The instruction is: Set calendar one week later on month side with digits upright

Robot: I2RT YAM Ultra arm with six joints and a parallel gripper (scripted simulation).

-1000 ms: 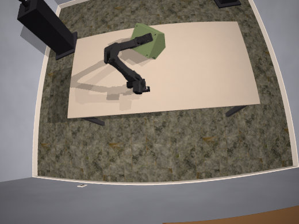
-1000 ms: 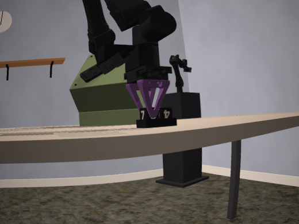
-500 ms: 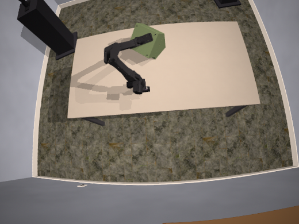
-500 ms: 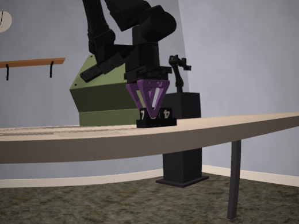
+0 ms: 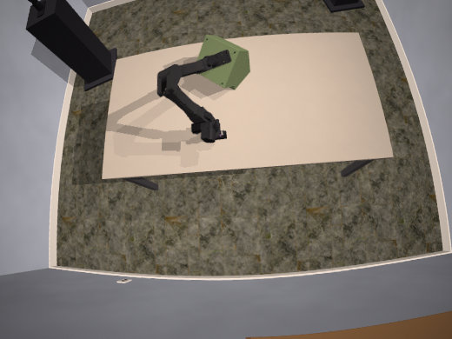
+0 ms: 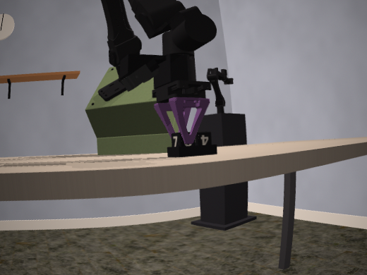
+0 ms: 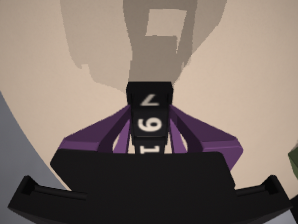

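The black calendar tray is 20 mm to the left of my hand and 20 mm below it.
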